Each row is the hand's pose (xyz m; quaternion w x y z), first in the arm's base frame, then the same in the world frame.
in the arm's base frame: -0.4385 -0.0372 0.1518 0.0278 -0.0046 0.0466 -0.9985
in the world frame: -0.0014 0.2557 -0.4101 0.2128 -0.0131 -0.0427 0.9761
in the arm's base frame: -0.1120 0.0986 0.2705 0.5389 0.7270 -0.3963 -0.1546
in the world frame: 0.3494 0.2246 -0.2872 0.4859 0.6095 -0.5635 -0.2735
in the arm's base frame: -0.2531 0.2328 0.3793 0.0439 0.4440 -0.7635 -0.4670
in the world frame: 0.2861 0.4102 -0.1810 0.0731 -0.2503 0.8497 0.4583
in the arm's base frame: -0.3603 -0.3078 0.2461 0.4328 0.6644 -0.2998 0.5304
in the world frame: -0.0595 -0.0192 -0.3137 0.5480 0.5679 -0.4517 0.4162
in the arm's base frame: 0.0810 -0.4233 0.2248 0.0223 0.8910 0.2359 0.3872
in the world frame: 0.2770 -0.3275 -0.3283 0.1194 0.9190 0.0160 0.3754
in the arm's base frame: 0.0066 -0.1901 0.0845 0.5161 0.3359 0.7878 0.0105
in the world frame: 0.3216 -0.0879 -0.4705 0.5098 0.5136 0.6806 -0.1145
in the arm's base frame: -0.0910 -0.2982 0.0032 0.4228 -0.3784 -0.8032 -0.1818
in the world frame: 0.1857 -0.1388 -0.5528 0.3601 -0.5606 -0.6920 -0.2777
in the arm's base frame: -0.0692 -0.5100 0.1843 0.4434 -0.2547 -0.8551 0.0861
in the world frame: 0.1042 -0.3344 -0.3706 0.4446 -0.4549 -0.7713 -0.0217
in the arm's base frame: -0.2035 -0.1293 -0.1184 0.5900 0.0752 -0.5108 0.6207
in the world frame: 0.1664 0.0619 -0.6766 0.7189 -0.0559 -0.5156 0.4629
